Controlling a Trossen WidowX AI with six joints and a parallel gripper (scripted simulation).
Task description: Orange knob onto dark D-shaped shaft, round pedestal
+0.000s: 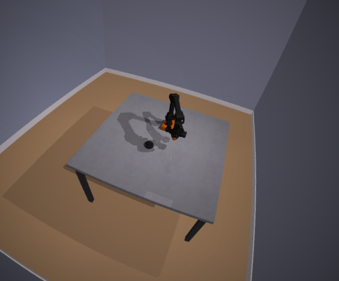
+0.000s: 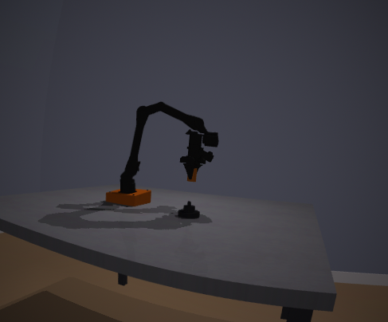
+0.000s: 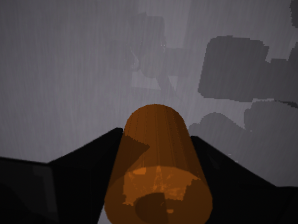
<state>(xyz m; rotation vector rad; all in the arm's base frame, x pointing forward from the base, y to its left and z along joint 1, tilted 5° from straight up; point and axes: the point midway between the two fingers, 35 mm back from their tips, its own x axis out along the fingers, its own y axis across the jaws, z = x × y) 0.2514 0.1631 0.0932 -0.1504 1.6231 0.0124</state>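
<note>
Right now the dark round pedestal is 20 cm to the right of my gripper tip, 10 cm below it and 9 cm ahead of it. Also, from my gripper tip: orange knob: 2 cm above.
</note>
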